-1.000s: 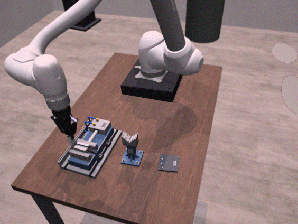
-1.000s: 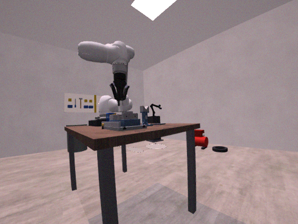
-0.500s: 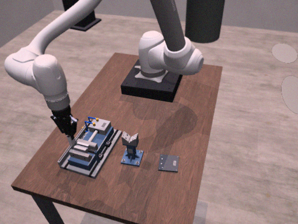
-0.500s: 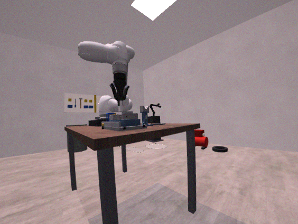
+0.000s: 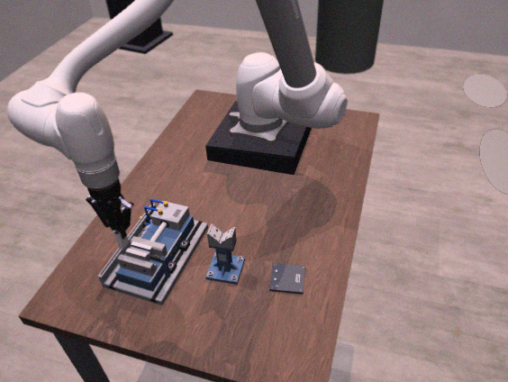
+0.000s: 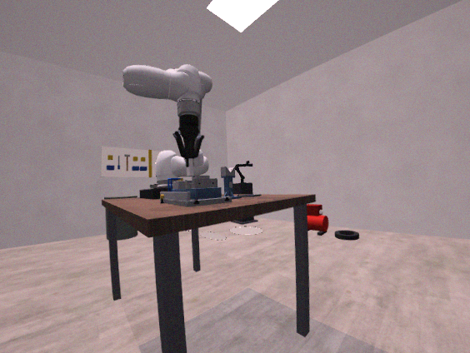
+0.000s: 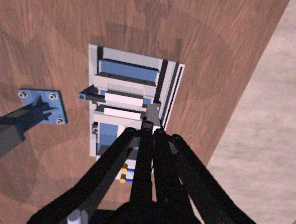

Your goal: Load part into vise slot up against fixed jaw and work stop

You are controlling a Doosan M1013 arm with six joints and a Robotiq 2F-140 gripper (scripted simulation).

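Right now my hand is 1 cm past the part, 5 cm to the right of it and 4 cm above it. From my hand the other things lie so: fixed jaw (2 cm ahead, 5 cm to the left, 6 cm below); work stop (1 cm behind, 9 cm to the left, 5 cm below); moving jaw (4 cm behind, 4 cm to the left, 6 cm below).
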